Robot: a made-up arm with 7 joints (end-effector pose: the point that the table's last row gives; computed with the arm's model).
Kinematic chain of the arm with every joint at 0, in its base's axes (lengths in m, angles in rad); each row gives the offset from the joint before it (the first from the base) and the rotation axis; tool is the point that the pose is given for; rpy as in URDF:
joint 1: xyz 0 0 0.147 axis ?
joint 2: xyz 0 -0.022 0.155 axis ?
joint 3: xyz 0 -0.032 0.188 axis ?
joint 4: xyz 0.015 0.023 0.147 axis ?
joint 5: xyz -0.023 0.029 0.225 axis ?
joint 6: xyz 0 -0.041 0.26 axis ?
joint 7: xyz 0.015 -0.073 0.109 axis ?
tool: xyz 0 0 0 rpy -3.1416 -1.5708 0
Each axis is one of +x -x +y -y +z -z.
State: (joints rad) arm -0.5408 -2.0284 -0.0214 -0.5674 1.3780 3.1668 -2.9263
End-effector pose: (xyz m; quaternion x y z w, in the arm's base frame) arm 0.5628 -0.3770 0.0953 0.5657 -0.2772 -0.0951 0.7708
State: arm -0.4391 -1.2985 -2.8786 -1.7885 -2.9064 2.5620 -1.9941
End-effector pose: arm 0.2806 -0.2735 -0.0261 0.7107 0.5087 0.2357 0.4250
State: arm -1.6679 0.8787 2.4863 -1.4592 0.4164 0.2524 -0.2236
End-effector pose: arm -0.3563 0.0395 0.9428 -0.0286 -0.5057 -0.7811 0.3652
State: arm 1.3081 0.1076 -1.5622 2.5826 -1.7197 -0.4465 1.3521
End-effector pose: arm 0.4859 -0.1089 0.2265 0.5332 -0.2154 0.0051 0.8181
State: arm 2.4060 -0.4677 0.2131 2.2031 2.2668 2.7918 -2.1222
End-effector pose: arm -0.2301 0.0912 0.2154 0.3960 0.8169 0.3438 0.2402
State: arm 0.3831 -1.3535 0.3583 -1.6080 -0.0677 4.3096 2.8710
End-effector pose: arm 0.3719 -0.1342 0.7411 0.3333 -0.9219 -0.1766 0.0889
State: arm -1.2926 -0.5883 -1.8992 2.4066 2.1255 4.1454 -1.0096
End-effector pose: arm -0.3340 -0.1747 0.2608 -0.5161 0.0416 -0.8276 0.2169
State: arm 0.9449 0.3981 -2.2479 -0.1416 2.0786 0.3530 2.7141
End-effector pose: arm -0.0823 -0.3236 1.1846 -0.2581 0.3474 0.1318 0.8918
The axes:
joint 1: +z
joint 2: -y
joint 3: +z
joint 4: +y
joint 5: +z
joint 6: -y
joint 7: +x

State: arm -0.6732 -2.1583 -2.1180 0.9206 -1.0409 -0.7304 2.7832
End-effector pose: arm 0.3727 -0.7621 0.1278 -0.2501 0.2823 0.6168 0.6909
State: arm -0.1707 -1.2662 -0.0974 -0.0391 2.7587 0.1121 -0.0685
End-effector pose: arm 0.8992 -0.0503 0.5579 -0.2375 -0.1006 -0.1666 0.9517
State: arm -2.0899 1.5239 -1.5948 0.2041 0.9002 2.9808 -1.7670
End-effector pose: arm 0.1816 0.7013 0.2874 -0.9336 0.0348 -0.3567 0.0046
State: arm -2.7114 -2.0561 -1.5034 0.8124 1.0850 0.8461 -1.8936
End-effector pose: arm -0.7870 0.2061 0.0081 -0.7569 0.5254 0.3231 0.2161
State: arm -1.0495 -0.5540 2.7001 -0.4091 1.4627 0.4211 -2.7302
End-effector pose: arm 0.1850 -0.5672 1.0125 -0.4158 -0.2573 0.8681 0.0860
